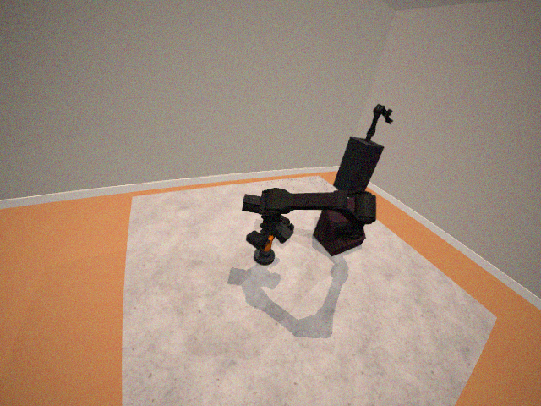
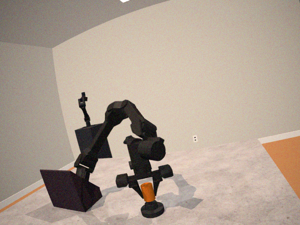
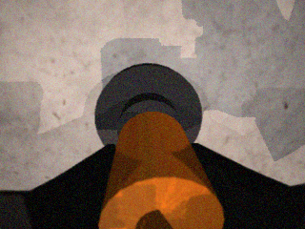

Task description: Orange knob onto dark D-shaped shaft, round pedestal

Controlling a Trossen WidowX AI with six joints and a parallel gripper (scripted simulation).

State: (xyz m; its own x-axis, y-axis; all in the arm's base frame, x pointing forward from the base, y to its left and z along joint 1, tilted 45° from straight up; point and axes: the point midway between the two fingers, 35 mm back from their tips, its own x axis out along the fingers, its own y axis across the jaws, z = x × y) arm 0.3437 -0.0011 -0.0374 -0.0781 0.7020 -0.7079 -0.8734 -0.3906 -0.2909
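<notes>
My gripper tip is 4 cm above the round pedestal. The rest, counted from my gripper tip: orange knob: 2 cm above.
</notes>
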